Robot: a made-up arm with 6 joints.
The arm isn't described. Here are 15 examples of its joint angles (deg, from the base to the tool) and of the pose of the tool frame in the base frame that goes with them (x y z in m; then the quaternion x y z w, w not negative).
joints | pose
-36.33 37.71 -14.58 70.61 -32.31 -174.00 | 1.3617 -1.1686 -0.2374 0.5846 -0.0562 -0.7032 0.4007
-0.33 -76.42 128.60 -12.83 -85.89 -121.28 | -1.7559 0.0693 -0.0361 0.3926 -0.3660 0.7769 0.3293
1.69 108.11 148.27 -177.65 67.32 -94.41 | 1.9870 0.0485 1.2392 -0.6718 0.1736 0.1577 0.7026
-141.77 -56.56 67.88 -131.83 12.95 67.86 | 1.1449 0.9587 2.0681 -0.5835 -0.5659 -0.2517 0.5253
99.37 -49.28 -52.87 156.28 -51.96 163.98 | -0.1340 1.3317 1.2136 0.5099 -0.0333 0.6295 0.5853
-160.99 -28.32 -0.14 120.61 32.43 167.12 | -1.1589 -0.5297 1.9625 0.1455 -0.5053 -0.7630 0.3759
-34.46 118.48 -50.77 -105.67 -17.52 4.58 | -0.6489 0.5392 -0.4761 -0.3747 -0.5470 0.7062 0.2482
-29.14 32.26 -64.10 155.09 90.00 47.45 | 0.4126 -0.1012 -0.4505 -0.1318 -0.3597 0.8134 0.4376
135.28 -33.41 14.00 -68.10 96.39 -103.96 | -0.2014 0.5461 2.2619 -0.8143 -0.2237 0.0430 0.5340
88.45 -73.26 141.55 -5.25 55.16 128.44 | -0.0194 -1.4585 -0.6858 0.7008 0.1967 -0.6510 0.2152
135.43 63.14 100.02 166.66 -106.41 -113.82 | -1.0734 1.1404 1.9576 0.6629 -0.3698 0.0745 0.6467
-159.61 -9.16 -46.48 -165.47 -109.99 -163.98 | -1.3618 -0.5734 0.6618 -0.6154 0.0383 -0.7672 0.1768
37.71 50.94 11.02 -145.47 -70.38 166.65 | 1.6393 1.4478 0.2230 0.0133 -0.2288 0.5587 0.7971
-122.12 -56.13 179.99 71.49 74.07 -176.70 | 0.6846 0.6323 -0.6541 -0.8707 0.3624 0.0961 0.3183
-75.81 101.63 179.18 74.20 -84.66 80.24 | -0.0112 -0.9999 1.7737 -0.2019 0.6918 -0.6715 0.1725
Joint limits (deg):
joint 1: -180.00..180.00
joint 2: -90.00..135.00
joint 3: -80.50..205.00
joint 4: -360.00..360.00
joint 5: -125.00..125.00
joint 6: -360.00..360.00
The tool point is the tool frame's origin. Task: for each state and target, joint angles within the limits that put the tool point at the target. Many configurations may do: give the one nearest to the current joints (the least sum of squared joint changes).
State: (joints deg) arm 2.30 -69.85 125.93 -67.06 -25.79 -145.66
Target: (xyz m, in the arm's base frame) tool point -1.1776 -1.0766 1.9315
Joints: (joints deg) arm 45.39 -37.13 100.28 -64.92 -19.88 -145.66
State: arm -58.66 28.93 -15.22 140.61 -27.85 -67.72
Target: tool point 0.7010 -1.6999 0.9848
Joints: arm -64.53 -5.72 -21.74 138.89 -33.95 -67.72
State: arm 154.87 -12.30 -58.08 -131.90 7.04 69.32
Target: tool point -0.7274 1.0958 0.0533
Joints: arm 126.37 -27.00 -68.22 -131.74 18.74 69.32
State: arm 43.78 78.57 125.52 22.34 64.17 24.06
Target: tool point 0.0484 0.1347 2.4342
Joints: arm 42.35 46.71 138.97 16.82 59.95 24.06
